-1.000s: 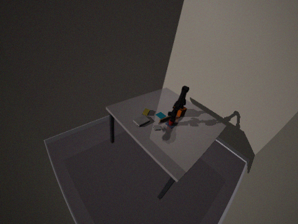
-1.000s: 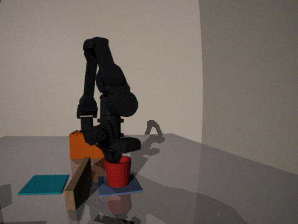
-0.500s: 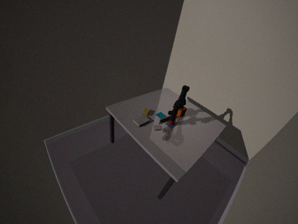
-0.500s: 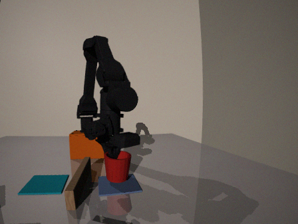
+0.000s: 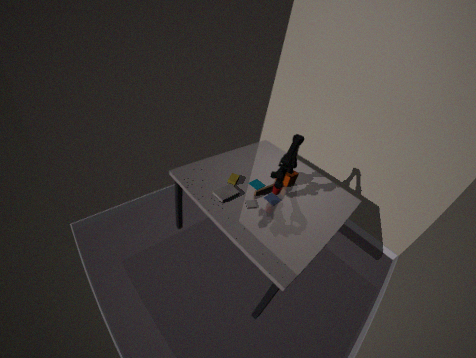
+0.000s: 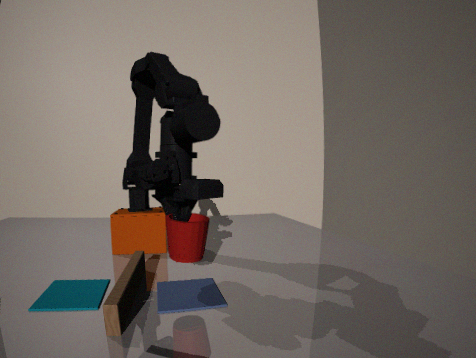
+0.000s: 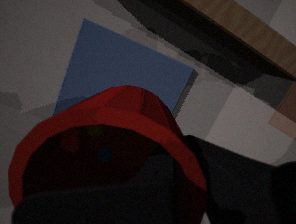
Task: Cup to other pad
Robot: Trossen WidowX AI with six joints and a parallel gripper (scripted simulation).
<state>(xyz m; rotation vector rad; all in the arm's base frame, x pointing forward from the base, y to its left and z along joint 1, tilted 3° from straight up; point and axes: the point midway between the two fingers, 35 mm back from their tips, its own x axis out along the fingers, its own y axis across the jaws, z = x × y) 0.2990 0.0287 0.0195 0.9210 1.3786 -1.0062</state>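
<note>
My gripper tip is 3 cm short of the red cup and 1 cm to the right of it. From my gripper tip the other things lie so: blue marble (4 cm ahead, 3 cm to the left, 2 cm below); blue pad (4 cm ahead, 1 cm to the left, 11 cm below); wooden bar (1 cm ahead, 9 cm to the right, 9 cm below).
</note>
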